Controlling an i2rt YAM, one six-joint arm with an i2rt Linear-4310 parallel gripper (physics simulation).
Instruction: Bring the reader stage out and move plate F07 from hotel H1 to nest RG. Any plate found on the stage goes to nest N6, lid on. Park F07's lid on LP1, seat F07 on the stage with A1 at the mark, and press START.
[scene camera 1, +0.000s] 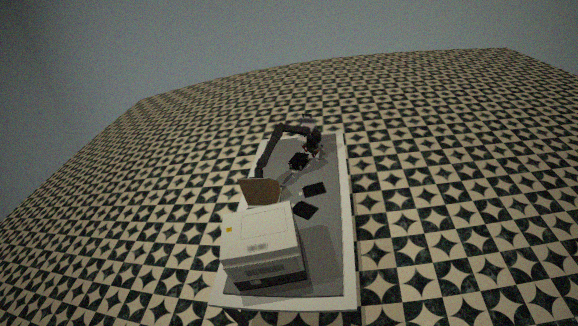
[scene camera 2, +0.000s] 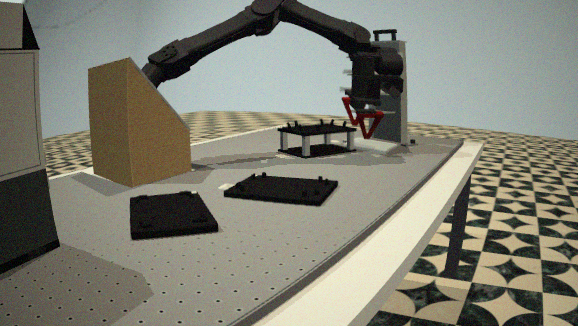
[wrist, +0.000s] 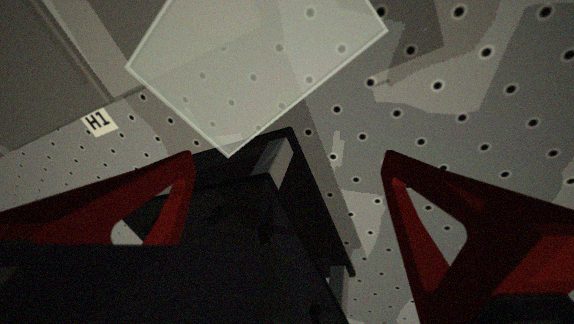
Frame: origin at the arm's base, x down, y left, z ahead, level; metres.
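Where they show: gripper, fingertip midpoint: (scene camera 1: 310, 154) (scene camera 2: 360, 132) (wrist: 288, 161); arm's base, link origin: (scene camera 1: 258, 179) (scene camera 2: 136, 95).
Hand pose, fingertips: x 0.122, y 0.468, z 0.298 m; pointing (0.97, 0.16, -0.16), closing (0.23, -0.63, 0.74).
Observation:
Each offset is from my fingertips to the centre of the thing. "pt": to the spot under its first point.
My gripper (scene camera 1: 311, 151) (scene camera 2: 361, 131) (wrist: 288, 161) is open and empty, pointing down beside the two-tier black stand (scene camera 1: 298, 161) (scene camera 2: 317, 131) (wrist: 235, 210), above its height in scene camera 2. A translucent flat panel @(dx +0.042, dy +0.055, dz +0.001 m) (scene camera 2: 377, 145) (wrist: 260, 60) lies low beyond the stand, near the grey tower @(dx -0.123, dy +0.157, dz -0.026 m) (scene camera 2: 395, 120). The H1 label @(pt dx +0.051, dy +0.097, dz -0.146 m) (wrist: 99, 121) shows at the upper left of the wrist view. The large white instrument @(dx -0.104, dy -1.034, dz -0.099 m) (scene camera 1: 257, 227) (scene camera 2: 17, 110) stands at the near end; no stage shows out of it. Plate F07, its lid and the START button cannot be made out.
Two flat black nests lie mid-table, one nest @(dx +0.041, dy -0.395, dz +0.079 m) (scene camera 1: 314, 189) (scene camera 2: 282, 189) nearer the stand, the other nest @(dx +0.042, dy -0.605, dz +0.038 m) (scene camera 1: 305, 210) (scene camera 2: 172, 215) nearer the instrument; their labels are unreadable. A brown wedge-shaped box (scene camera 1: 260, 192) (scene camera 2: 112, 120) stands by the arm's base. The white table edge (scene camera 2: 400, 235) runs along one side.

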